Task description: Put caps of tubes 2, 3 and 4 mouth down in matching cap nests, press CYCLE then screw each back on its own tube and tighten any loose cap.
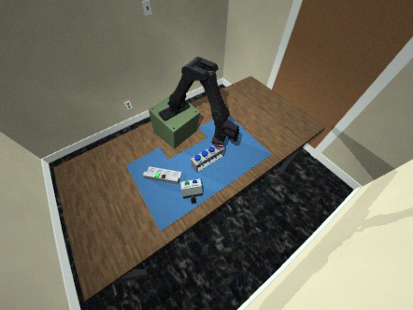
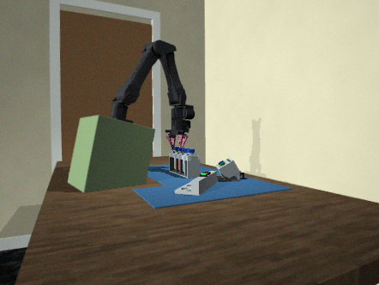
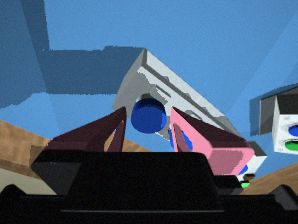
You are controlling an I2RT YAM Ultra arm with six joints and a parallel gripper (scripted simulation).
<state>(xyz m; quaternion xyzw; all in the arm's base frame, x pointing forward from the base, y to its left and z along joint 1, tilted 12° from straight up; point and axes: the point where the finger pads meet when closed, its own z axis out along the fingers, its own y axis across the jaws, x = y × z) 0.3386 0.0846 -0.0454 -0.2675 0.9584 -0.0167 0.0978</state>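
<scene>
My hand is 5 cm short of the green key, 29 cm to the left of it and 5 cm above it. The rest, counted from my hand: blue cycle key 7 cm ahead, 26 cm to the right, 5 cm below; then key box 7 cm ahead, 28 cm to the right, 6 cm below.
</scene>
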